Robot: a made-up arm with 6 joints. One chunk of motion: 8 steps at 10 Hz.
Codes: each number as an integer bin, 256 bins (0 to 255) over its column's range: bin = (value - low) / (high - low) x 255, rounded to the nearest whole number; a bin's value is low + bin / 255 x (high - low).
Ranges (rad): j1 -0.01..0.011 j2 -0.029..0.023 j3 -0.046..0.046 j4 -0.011..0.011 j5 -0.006..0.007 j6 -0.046..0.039
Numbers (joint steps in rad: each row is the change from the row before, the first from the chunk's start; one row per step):
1: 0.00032 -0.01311 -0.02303 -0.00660 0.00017 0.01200
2: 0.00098 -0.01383 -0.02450 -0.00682 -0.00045 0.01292
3: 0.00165 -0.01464 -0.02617 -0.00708 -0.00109 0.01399
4: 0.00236 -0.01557 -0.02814 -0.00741 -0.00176 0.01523
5: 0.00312 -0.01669 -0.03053 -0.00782 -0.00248 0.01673
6: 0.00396 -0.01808 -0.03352 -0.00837 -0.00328 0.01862
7: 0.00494 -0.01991 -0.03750 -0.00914 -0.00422 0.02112
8: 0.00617 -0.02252 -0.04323 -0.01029 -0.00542 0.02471
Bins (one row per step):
1: 125 78 64 51 121 174
2: 133 74 60 48 109 177
3: 141 70 55 45 96 180
4: 150 66 50 42 83 184
5: 159 60 43 37 69 188
6: 170 54 35 30 53 194
7: 181 45 24 22 35 201
8: 196 32 8 8 11 212

